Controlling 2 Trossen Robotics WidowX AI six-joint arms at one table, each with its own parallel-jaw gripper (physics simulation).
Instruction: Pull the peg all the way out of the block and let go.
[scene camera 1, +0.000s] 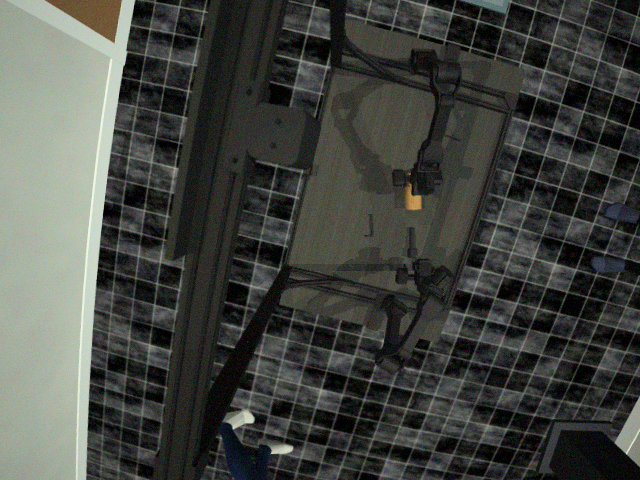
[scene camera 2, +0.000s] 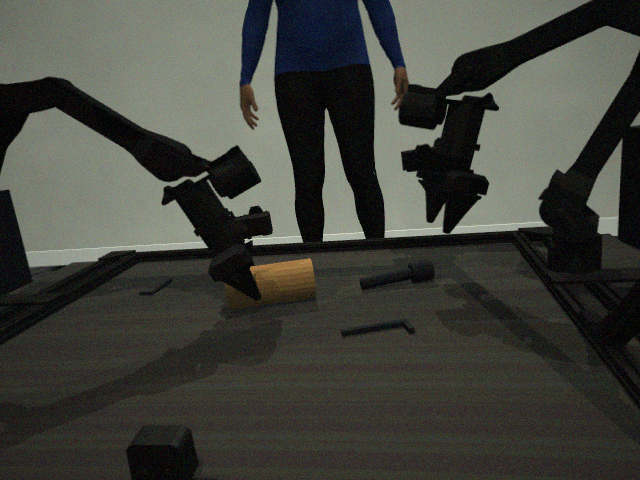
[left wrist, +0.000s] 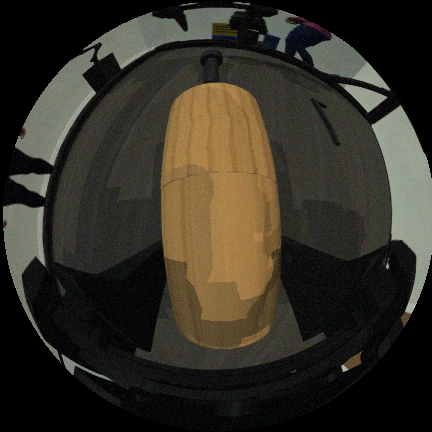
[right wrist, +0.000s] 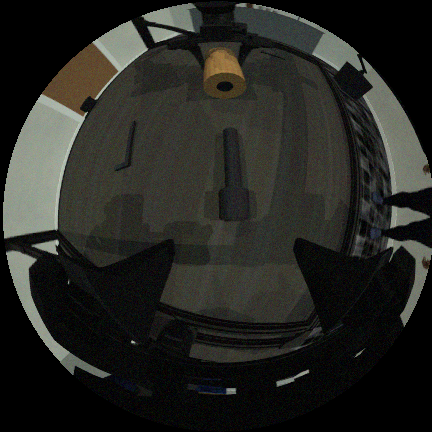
My right gripper (scene camera 2: 437, 227) is open, with nothing in its grasp. Also in view: a dark peg (scene camera 2: 419, 271). Further things: my left gripper (scene camera 2: 258, 292) and a wooden block (scene camera 2: 280, 282).
The wooden block also shows in the left wrist view (left wrist: 220, 221) and in the right wrist view (right wrist: 222, 77). My left gripper shows as well in the left wrist view (left wrist: 220, 241) and in the right wrist view (right wrist: 221, 67). My right gripper also shows in the right wrist view (right wrist: 236, 245).
